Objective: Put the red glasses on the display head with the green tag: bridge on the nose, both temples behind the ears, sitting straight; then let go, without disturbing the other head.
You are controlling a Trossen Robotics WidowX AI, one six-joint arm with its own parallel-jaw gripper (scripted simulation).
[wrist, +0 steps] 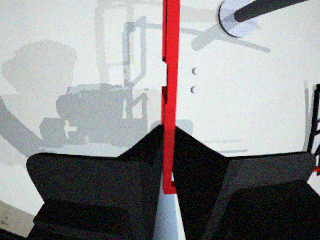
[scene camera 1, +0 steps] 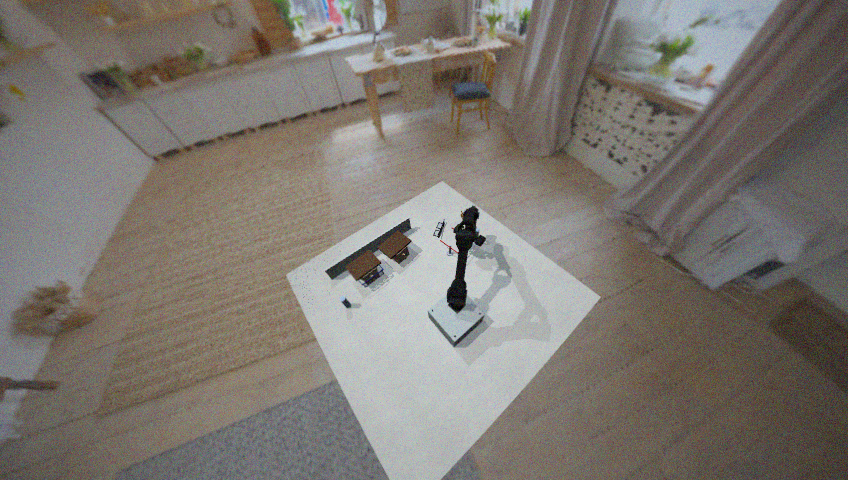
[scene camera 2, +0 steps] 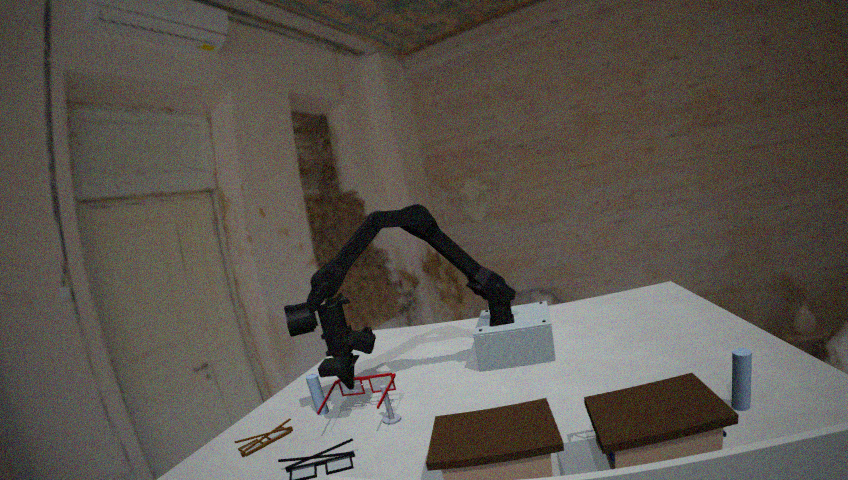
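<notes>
My gripper is visible at (scene camera 2: 351, 388) and at (wrist: 166, 130).
</notes>
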